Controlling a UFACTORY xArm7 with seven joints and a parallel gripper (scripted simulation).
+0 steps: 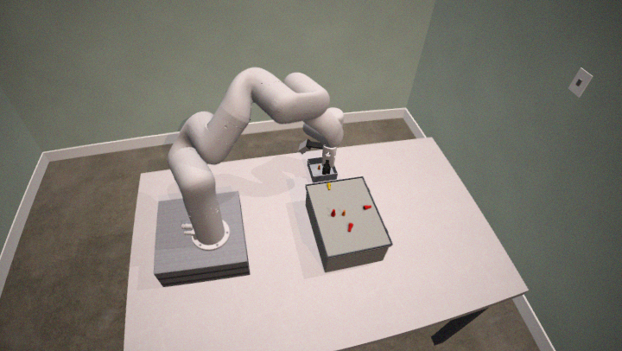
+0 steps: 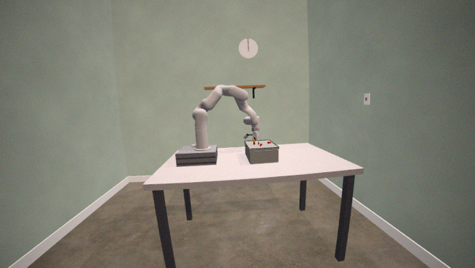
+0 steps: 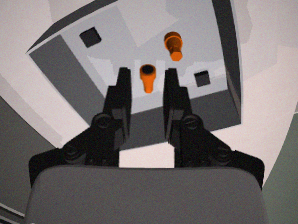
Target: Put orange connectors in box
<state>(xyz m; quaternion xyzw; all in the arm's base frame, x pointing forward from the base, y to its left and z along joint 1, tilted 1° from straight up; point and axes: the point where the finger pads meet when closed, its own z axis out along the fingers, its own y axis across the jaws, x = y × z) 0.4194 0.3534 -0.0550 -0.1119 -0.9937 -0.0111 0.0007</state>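
The junction box is 2 cm behind my hand, 1 cm to the left of it and 3 cm below it. The rest, counted from my hand: yellow connector 2 cm behind, 17 cm to the right, 9 cm above; grey tool case 3 cm ahead, 29 cm to the right, 5 cm above.
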